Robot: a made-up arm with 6 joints. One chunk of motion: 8 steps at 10 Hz.
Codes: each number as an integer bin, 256 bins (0 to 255) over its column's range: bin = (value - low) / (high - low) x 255, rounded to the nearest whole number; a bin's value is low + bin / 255 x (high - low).
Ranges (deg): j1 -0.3..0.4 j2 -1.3..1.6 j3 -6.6..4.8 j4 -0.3..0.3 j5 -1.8..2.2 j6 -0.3..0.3
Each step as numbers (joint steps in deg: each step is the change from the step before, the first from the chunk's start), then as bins.
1 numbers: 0.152 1.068 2.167 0.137 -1.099 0.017
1 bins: 165 208 196 186 45 135
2 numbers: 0.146 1.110 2.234 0.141 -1.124 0.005
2 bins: 162 212 198 187 43 130
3 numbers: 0.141 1.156 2.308 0.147 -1.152 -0.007
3 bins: 161 216 199 190 41 125
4 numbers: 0.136 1.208 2.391 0.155 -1.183 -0.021
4 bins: 159 221 201 193 39 119
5 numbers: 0.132 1.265 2.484 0.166 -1.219 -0.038
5 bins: 157 226 203 198 37 111
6 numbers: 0.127 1.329 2.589 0.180 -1.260 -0.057
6 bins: 156 231 206 204 34 103
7 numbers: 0.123 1.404 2.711 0.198 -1.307 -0.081
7 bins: 154 238 208 212 31 93
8 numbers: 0.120 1.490 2.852 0.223 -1.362 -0.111
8 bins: 153 245 211 222 28 80
